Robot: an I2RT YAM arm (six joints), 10 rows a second.
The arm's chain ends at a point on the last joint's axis. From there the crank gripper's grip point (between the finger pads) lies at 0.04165 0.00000 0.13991 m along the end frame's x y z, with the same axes.
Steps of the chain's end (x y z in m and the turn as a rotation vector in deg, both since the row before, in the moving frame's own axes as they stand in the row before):
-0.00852 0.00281 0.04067 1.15 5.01 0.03
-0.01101 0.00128 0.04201 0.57 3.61 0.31
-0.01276 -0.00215 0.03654 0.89 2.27 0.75
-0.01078 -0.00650 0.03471 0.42 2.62 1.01
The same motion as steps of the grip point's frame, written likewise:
0.00354 0.00007 0.03647 1.15 5.01 0.03
-0.00228 0.00015 0.03910 0.57 3.61 0.31
-0.00724 -0.00373 0.03477 0.89 2.27 0.75
-0.00443 -0.00673 0.03266 0.42 2.62 1.01

